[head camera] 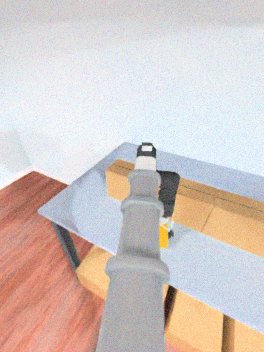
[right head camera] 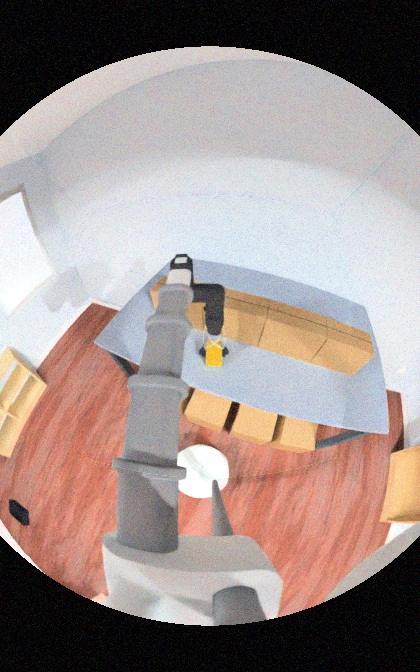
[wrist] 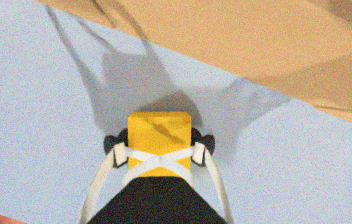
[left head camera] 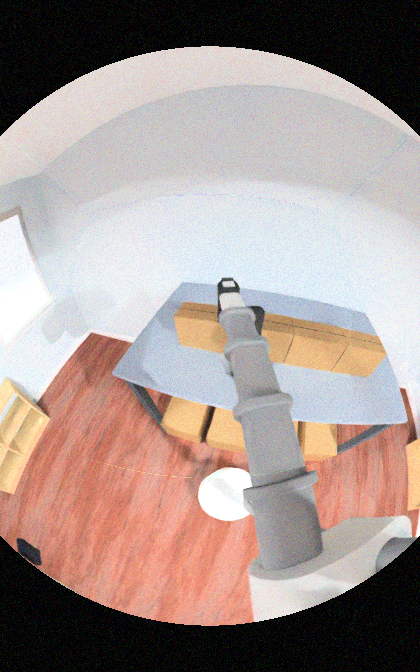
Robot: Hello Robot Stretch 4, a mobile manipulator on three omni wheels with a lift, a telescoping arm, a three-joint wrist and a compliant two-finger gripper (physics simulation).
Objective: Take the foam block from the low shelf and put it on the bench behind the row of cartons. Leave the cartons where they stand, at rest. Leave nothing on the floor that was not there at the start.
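Places are measured from the robot's base along level axes (x ahead, y left, z up), in metres.
Pixels of known places: gripper, fingertip midpoint: point(wrist: 160, 140).
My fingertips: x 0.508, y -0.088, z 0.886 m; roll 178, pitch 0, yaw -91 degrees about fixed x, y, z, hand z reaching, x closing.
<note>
Behind a point stands the place of what it marks.
The yellow foam block point(head camera: 164, 236) @[x 0.476, y -0.103, z 0.936 m] point(right head camera: 214, 354) point(wrist: 160, 135) @[x 0.526, y -0.089, z 0.935 m] is between the two fingertips of my gripper point(right head camera: 214, 352) point(wrist: 160, 140) @[x 0.508, y -0.088, z 0.887 m], which is shut on it. Block and gripper hang over the front part of the pale blue bench point(head camera: 215, 267) @[x 0.397, y -0.301, z 0.887 m] point(left head camera: 165, 367) point(right head camera: 320, 385) point(wrist: 45, 115) @[x 0.541, y 0.044, z 0.887 m], in front of the row of cartons point(head camera: 235, 225) point(left head camera: 315, 347) point(right head camera: 292, 332) point(wrist: 250, 40). The block's shadow falls on the bench top in the wrist view. The arm hides part of the row in the head views. In the left head view the block does not show.
More cartons point(head camera: 197, 320) @[x 0.364, y -0.402, z 0.243 m] point(left head camera: 185, 420) point(right head camera: 255, 422) stand below the bench. A white round object point(left head camera: 225, 494) point(right head camera: 205, 470) is on the floor in front. A wooden shelf unit point(left head camera: 41, 416) point(right head camera: 39, 382) stands at the left. A dark object point(left head camera: 29, 551) point(right head camera: 19, 512) lies at the lower left.
</note>
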